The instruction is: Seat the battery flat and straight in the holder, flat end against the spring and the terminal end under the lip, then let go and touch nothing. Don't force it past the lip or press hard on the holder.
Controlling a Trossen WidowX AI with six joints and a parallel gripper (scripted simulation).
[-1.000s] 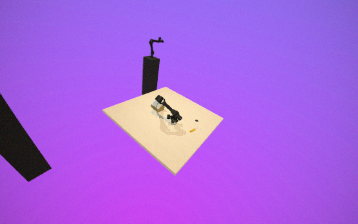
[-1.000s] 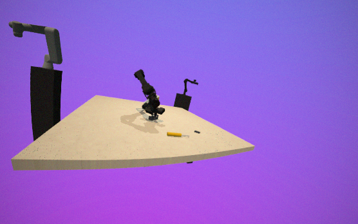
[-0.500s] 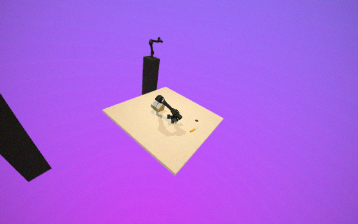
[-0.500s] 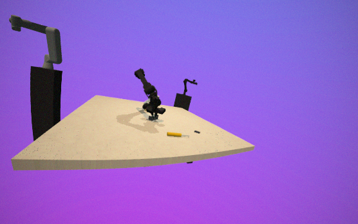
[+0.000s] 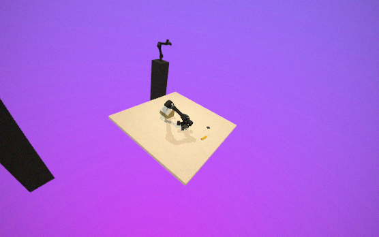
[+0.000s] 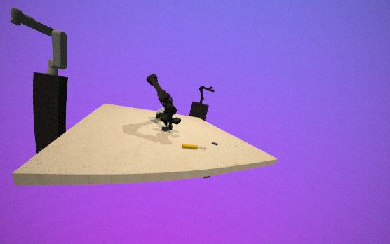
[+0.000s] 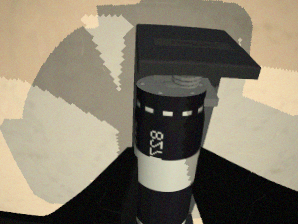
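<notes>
The white battery lies 10 mm above my gripper tip. Also, from my gripper tip: yellow-handled screwdriver 320 mm ahead, 60 mm to the left; small black piece 250 mm ahead, 270 mm to the left, 10 mm below.
</notes>
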